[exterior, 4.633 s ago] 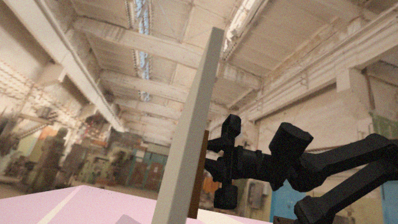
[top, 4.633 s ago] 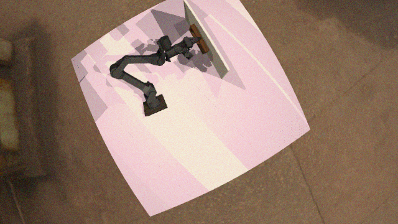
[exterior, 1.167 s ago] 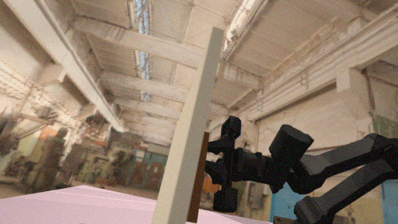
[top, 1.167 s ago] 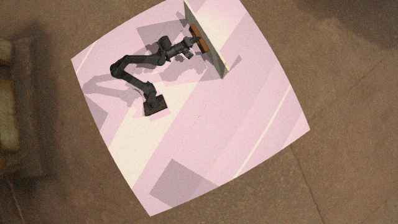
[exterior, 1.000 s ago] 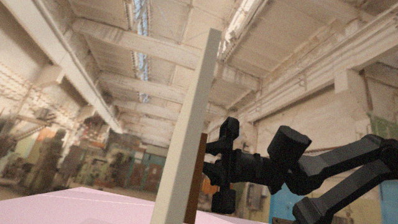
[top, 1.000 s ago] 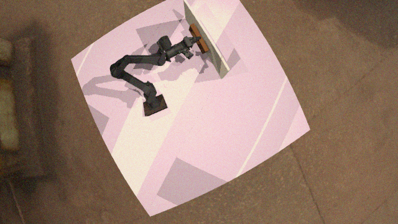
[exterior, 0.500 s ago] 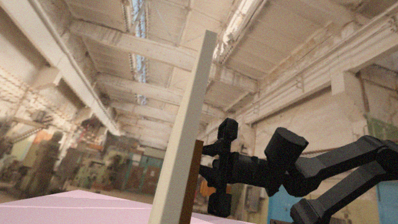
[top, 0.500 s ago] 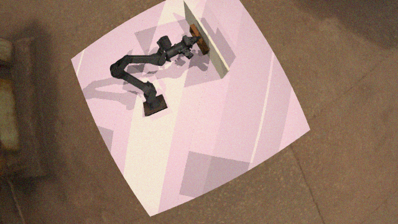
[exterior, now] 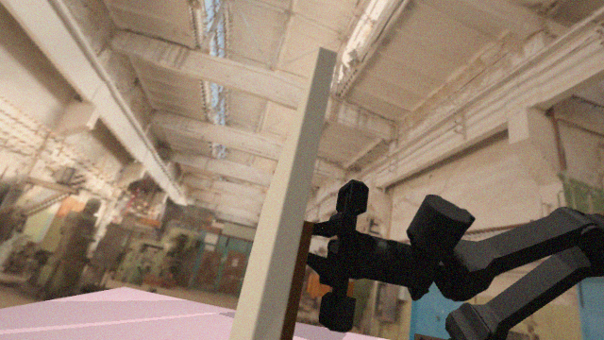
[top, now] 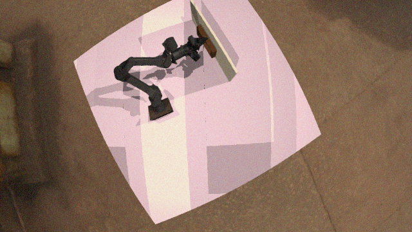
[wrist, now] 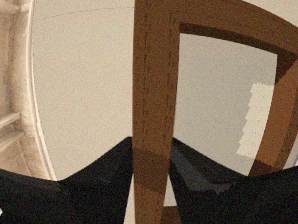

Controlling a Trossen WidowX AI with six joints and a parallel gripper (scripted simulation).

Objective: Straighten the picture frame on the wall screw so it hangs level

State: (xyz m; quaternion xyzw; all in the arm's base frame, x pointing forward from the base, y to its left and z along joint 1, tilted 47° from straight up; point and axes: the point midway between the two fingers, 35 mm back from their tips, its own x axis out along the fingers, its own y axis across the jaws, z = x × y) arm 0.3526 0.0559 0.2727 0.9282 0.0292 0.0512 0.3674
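Now: gripper tip 50 mm above the brown wooden picture frame. From my gripper tip the other things lie so: grey wall panel: 20 mm ahead, 60 mm below.
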